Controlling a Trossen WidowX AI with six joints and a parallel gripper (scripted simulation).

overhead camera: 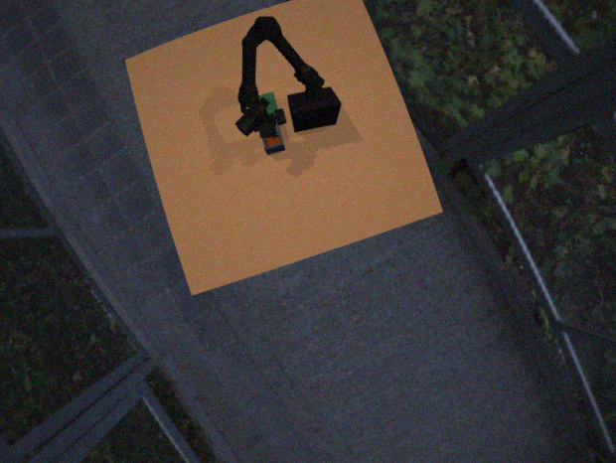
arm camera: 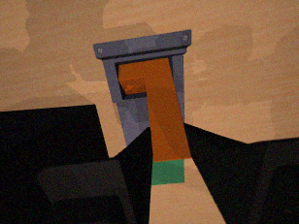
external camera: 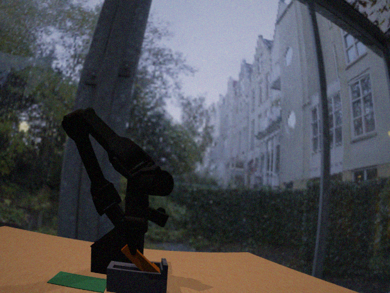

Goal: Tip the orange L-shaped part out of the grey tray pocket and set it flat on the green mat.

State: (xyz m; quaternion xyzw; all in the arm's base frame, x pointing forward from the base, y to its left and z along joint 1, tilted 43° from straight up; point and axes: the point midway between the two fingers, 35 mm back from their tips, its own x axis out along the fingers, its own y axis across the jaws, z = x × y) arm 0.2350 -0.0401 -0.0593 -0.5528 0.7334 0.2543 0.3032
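Right now the green mat is 140 mm to the right of my gripper tip, 120 mm below it and 40 mm behind it. The rest, counted from my gripper tip: orange L-shaped part: 30 mm to the left, 30 mm below, 10 mm behind.
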